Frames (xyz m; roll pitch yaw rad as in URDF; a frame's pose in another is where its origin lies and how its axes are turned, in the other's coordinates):
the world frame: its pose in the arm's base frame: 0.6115 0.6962 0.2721 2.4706 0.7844 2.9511
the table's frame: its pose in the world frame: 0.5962 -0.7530 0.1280 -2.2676 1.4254 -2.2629
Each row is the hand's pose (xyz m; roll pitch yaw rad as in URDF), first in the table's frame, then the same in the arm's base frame.
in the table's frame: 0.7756 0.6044 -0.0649 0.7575 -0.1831 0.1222
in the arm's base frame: -0.0994 0.1992 0.2347 -2.9054 -0.5156 -2.5530
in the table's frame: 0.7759 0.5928 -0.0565 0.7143 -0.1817 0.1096
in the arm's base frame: -0.1019 0.1906 0.2235 -2.9574 -0.5106 -2.5399
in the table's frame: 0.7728 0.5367 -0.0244 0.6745 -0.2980 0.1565
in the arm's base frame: -0.1048 0.1509 0.1725 -2.9372 -0.4303 -2.6473
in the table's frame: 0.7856 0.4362 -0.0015 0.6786 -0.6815 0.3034
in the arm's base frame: -0.0943 0.0658 0.1139 -2.7851 -0.1255 -2.9250
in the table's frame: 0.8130 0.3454 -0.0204 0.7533 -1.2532 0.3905
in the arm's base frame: -0.0637 -0.0242 0.0958 -2.6673 0.4074 -3.1416
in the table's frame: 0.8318 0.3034 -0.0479 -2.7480 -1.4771 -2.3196
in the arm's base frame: -0.0389 -0.0711 0.1031 -2.6481 0.8035 3.0403
